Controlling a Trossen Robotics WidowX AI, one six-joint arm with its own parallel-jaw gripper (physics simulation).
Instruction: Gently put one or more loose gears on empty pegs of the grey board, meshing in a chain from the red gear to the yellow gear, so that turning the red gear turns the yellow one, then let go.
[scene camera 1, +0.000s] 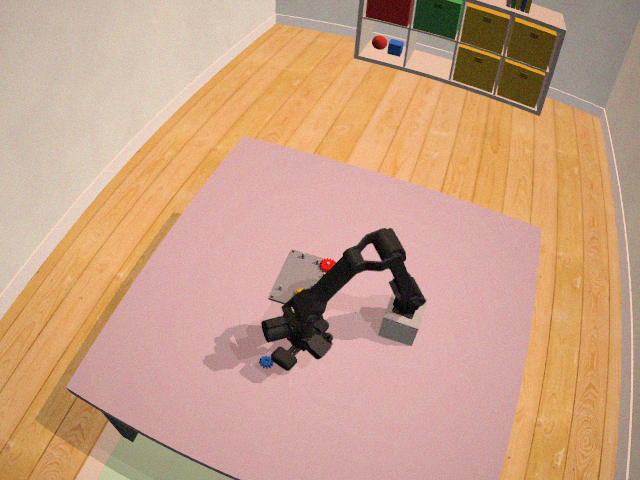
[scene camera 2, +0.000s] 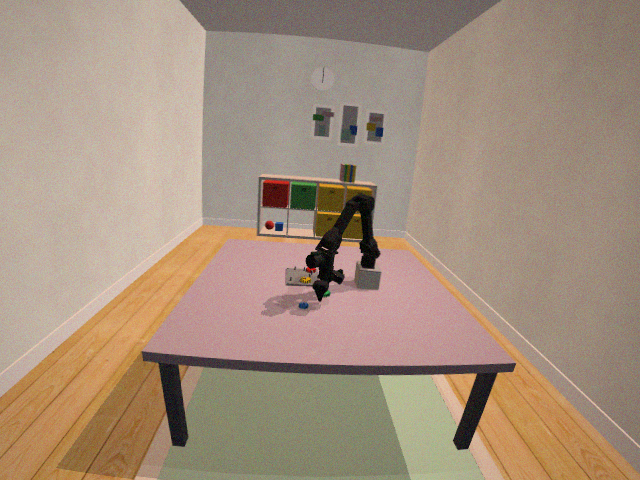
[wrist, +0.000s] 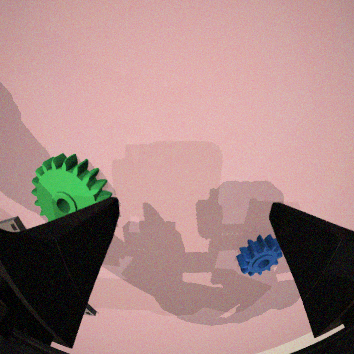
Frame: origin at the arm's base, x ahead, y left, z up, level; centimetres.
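Seen in the pictures: gripper, between the fingertips: (scene camera 1: 298, 355) (scene camera 2: 321, 297) (wrist: 198, 208); arm's base, origin of its link: (scene camera 1: 405, 306) (scene camera 2: 367, 265).
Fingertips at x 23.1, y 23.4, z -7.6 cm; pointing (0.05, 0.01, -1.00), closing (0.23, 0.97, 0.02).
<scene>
Pixels of each thing's top centre, then the offset from my fingertips to it. "spot": a spot on its surface instead. Level surfaces: height alone.
- grey board, centre of its top: (scene camera 1: 306, 276) (scene camera 2: 303, 272) dx +9.4, dy -27.2, dz +0.1 cm
- yellow gear, a spot on its surface: (scene camera 2: 305, 280) spot: dx +7.8, dy -18.8, dz -0.8 cm
- loose blue gear, centre of its top: (wrist: 263, 263) (scene camera 1: 266, 360) (scene camera 2: 303, 303) dx +7.7, dy +5.0, dz -1.2 cm
- larger loose green gear, centre of its top: (wrist: 62, 205) (scene camera 2: 323, 291) dx -1.0, dy -8.9, dz -1.2 cm
- pink table, height of its surface: dz -2.9 cm
The grey board (scene camera 1: 292, 276) (scene camera 2: 294, 277) lies on the table with the red gear (scene camera 1: 327, 265) (scene camera 2: 310, 270), the yellow gear (scene camera 1: 300, 291) (scene camera 2: 305, 280) and some bare pegs; the arm hides part of it. My gripper (scene camera 1: 301, 352) (scene camera 2: 329, 289) (wrist: 198, 208) is wide open and empty, over the table in front of the board. A loose blue gear (scene camera 1: 266, 362) (scene camera 2: 303, 305) (wrist: 259, 257) lies flat on the table, beside the right finger in the wrist view. A larger loose green gear (scene camera 2: 326, 293) (wrist: 60, 192) is partly behind the left finger there; the arm hides it in scene camera 1.
The arm stands on a grey block (scene camera 1: 399, 329) (scene camera 2: 367, 277) to the right of the board. The pink table (scene camera 1: 392, 408) (scene camera 2: 330, 338) carries everything, and its front edge is well away from the gears. A shelf unit (scene camera 1: 357, 41) (scene camera 2: 258, 206) stands by the far wall.
</scene>
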